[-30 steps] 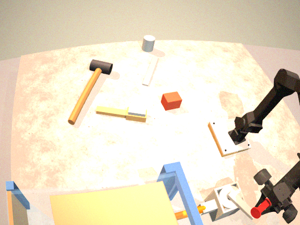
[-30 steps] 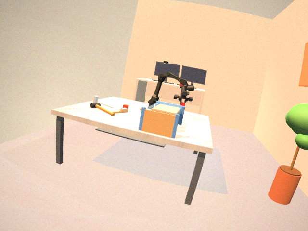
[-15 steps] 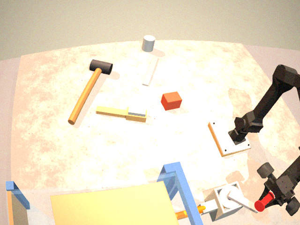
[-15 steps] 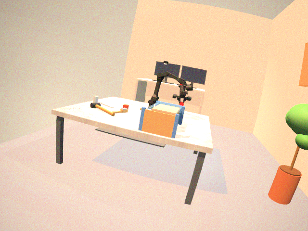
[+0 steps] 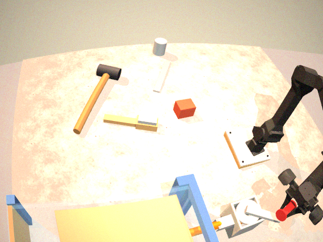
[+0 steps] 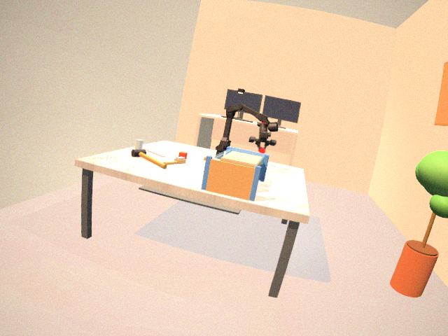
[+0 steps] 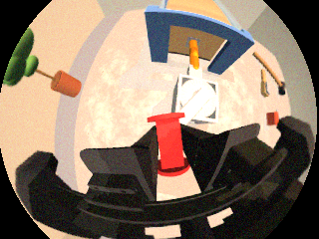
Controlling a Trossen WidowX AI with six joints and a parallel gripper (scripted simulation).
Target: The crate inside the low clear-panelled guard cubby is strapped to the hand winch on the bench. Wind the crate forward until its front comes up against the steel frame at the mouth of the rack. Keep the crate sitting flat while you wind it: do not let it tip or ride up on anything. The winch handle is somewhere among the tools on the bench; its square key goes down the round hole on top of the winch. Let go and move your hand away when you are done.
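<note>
My gripper tip is 3 cm to the left of the crank handle, 3 cm above it and 1 cm short of it. From my gripper tip the other things lie so: yellow hand tool (54 cm to the right, 19 cm ahead, 12 cm below); hand winch (10 cm below, 8 cm to the right, 4 cm ahead); red knob (2 cm behind).
</note>
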